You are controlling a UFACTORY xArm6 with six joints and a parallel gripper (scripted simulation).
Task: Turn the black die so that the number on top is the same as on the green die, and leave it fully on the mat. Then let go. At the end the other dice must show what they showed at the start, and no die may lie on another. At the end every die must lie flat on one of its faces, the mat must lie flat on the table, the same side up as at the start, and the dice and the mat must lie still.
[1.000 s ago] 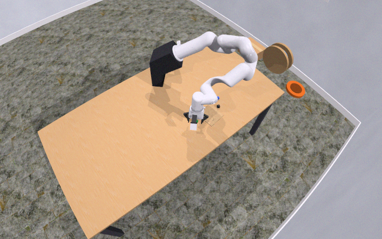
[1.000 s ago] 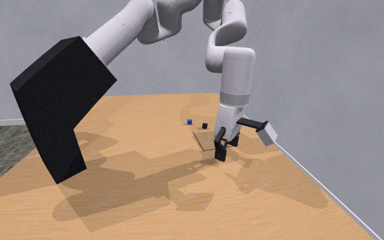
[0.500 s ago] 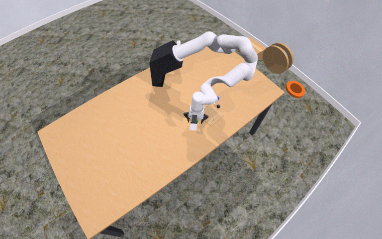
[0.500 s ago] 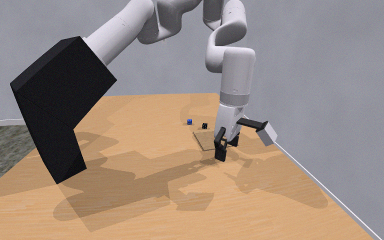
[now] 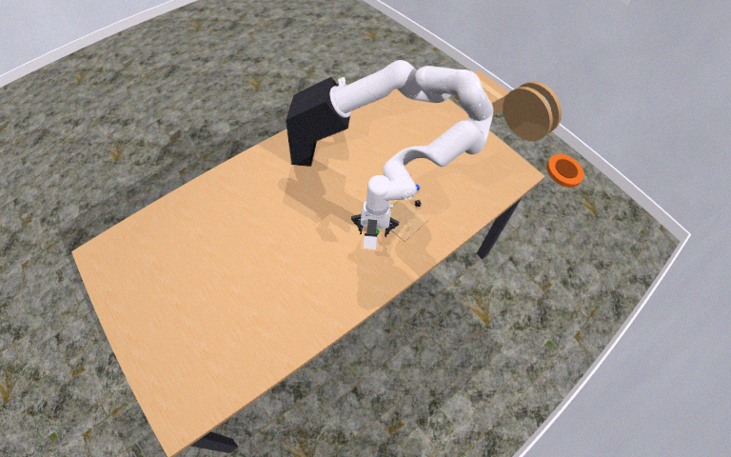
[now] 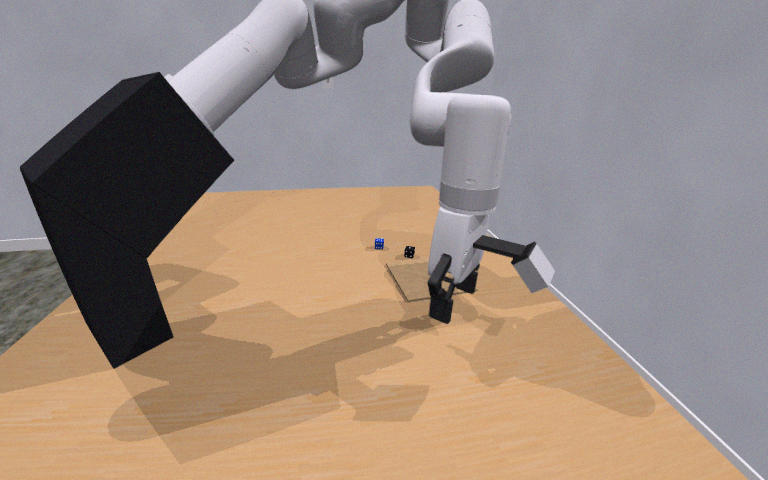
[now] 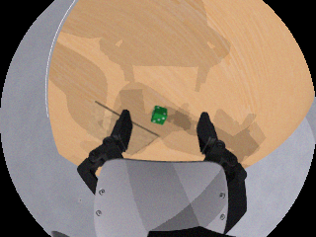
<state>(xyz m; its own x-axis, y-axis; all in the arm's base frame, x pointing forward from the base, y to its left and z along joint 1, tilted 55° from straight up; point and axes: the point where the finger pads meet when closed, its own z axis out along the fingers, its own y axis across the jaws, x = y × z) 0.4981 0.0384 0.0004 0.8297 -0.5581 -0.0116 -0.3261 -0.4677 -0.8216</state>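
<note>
Now: the green die 2 cm behind my hand, 2 cm to the left of it and 4 cm below it. Also, from my hand: black die: 11 cm behind, 22 cm to the left, 4 cm below; then blue die: 18 cm behind, 24 cm to the left, 4 cm below; then tan mat: 5 cm behind, 14 cm to the left, 5 cm below.
</note>
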